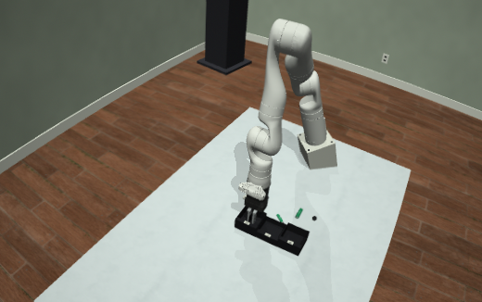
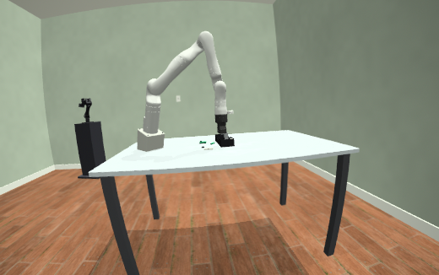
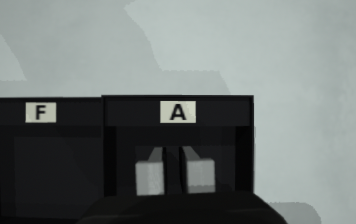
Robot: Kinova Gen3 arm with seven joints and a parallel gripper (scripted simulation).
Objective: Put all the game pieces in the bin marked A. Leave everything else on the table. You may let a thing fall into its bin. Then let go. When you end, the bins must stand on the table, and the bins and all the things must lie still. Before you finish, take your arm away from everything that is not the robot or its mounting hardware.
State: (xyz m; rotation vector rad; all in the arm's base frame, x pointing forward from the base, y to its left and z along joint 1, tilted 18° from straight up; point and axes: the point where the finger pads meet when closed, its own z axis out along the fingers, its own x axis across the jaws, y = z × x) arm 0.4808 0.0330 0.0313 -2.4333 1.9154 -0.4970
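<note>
Now: the black three-compartment bin 80 mm to the left of my hand, 10 mm below it and 10 mm behind it. The rest, counted from my hand: white domino (100 mm behind, 90 mm to the right, 30 mm below); then green item (90 mm behind, 70 mm to the left, 30 mm below).
</note>
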